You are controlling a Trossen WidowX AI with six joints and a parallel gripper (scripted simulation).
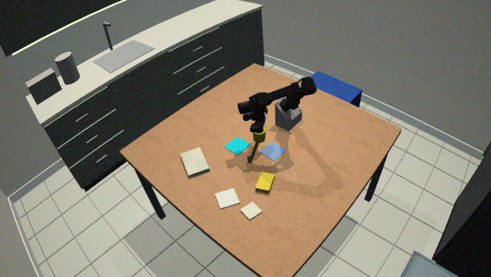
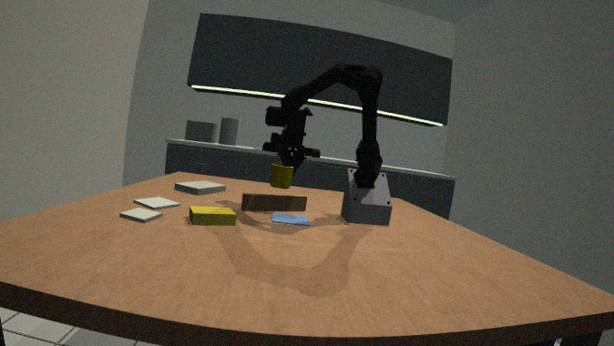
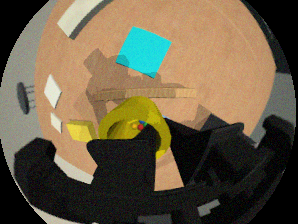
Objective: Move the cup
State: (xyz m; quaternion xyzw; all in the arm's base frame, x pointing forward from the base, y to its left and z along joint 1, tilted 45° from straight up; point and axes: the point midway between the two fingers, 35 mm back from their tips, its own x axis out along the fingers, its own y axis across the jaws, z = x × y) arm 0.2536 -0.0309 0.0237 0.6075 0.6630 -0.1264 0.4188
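The cyan pad is 70 mm ahead of my gripper tip, 120 mm to the right of it and 130 mm below it. Also, from my gripper tip: wooden bar 30 mm ahead, 20 mm to the right, 100 mm below; light blue pad 10 mm behind, 80 mm to the left, 130 mm below; yellow cup 20 mm ahead, 10 mm to the left.
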